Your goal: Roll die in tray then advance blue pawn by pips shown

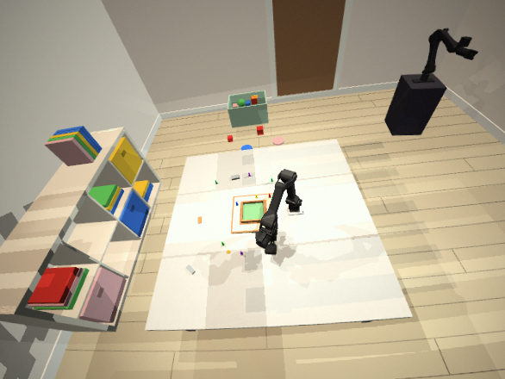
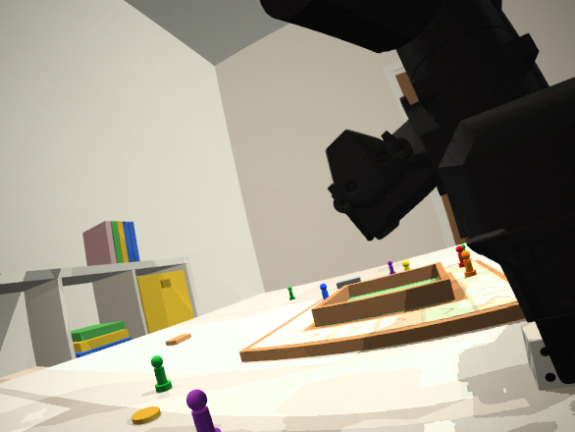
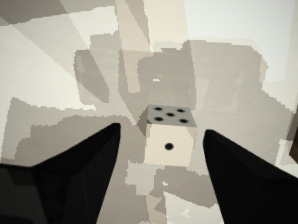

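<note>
Now: gripper tip 260 mm short of the blue pawn, 270 mm to the left of it and 20 mm below it. The rest, counted from my gripper tip: orange pawn: 30 mm ahead, 260 mm to the right, 20 mm above; then green tray floor: 140 mm ahead, 220 mm to the right, 10 mm below; then white die: right at my gripper tip.
</note>
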